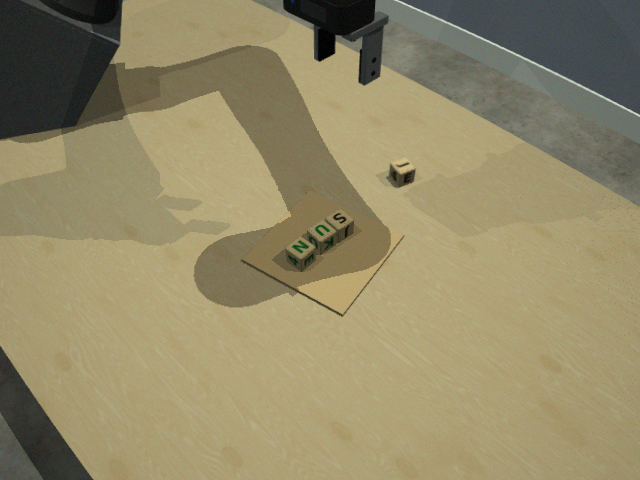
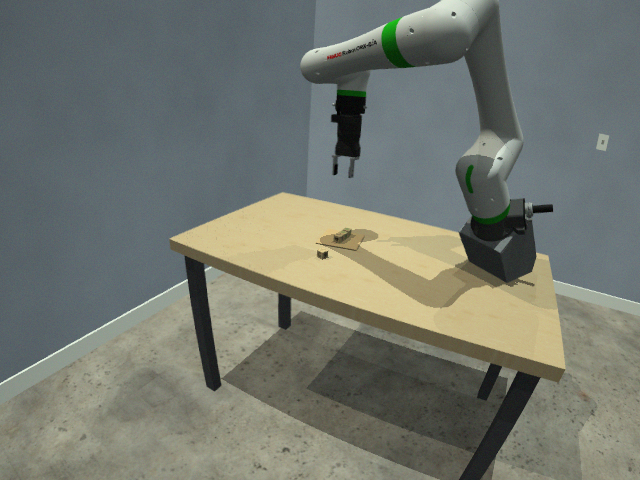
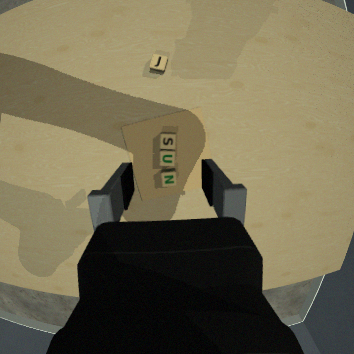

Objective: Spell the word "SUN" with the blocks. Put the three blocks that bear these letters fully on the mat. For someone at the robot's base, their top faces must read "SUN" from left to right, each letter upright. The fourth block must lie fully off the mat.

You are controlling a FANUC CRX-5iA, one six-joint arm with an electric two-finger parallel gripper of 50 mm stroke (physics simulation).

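Note:
The S block [image 1: 339, 223] [image 3: 168, 141], U block [image 1: 322, 236] [image 3: 167, 158] and N block [image 1: 300, 253] [image 3: 169, 179] stand in a row, fully on the mat [image 1: 338, 297] [image 2: 356, 243] [image 3: 188, 125]. From the base side, their top faces read S, U, N from left to right, with letter tops away from the base. S and U are close together; N is slightly turned, with a small gap to U. The J block [image 1: 402, 172] [image 2: 322, 253] [image 3: 158, 63] lies fully off the mat. My gripper [image 1: 343, 70] [image 2: 343, 175] [image 3: 166, 174] is open and empty, high above the table.
The robot base [image 1: 51, 67] [image 2: 498, 248] stands at one end of the wooden table [image 1: 217, 372] [image 2: 268, 217] [image 3: 280, 165]. The arm's shadow falls across the table, the blocks and much of the mat. Walls [image 2: 155, 129] stand behind the table.

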